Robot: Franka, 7 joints.
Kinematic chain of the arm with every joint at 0, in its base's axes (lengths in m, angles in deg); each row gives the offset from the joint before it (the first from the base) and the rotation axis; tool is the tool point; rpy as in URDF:
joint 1: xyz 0 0 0.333 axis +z
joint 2: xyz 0 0 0 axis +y
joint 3: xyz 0 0 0.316 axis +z
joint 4: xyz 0.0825 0 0 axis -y
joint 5: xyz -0.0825 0 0.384 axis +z
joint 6: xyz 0 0 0 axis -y
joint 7: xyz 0.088 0 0 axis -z
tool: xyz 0 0 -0.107 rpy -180 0 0
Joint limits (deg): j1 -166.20..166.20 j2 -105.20..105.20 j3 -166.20..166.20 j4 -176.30..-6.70 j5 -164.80..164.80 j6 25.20..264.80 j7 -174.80..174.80
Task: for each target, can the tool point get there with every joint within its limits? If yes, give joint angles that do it. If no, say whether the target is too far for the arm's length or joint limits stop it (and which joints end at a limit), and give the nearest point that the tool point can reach.
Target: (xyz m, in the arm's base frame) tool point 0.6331 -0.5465 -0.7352
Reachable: no: too far | nearest point 0.4241 -0.3660 -0.2829 | short by 0.530 m
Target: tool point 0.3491 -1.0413 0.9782
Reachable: no: too far | nearest point 0.2351 -0.7013 0.7676 | short by 0.416 m
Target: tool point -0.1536 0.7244 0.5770
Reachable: yes | joints 129.94 51.81 -42.98 -59.46 60.98 204.86 -21.90
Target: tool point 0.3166 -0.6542 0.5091
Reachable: yes | joints 90.81 -49.61 -122.21 -47.14 136.91 202.87 -135.47
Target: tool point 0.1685 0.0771 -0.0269
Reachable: yes | joints -51.25 65.79 35.25 -156.71 -119.45 114.26 -98.79
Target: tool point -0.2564 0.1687 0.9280
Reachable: yes | joints -113.15 24.71 -117.31 -61.83 -65.75 48.78 -31.10
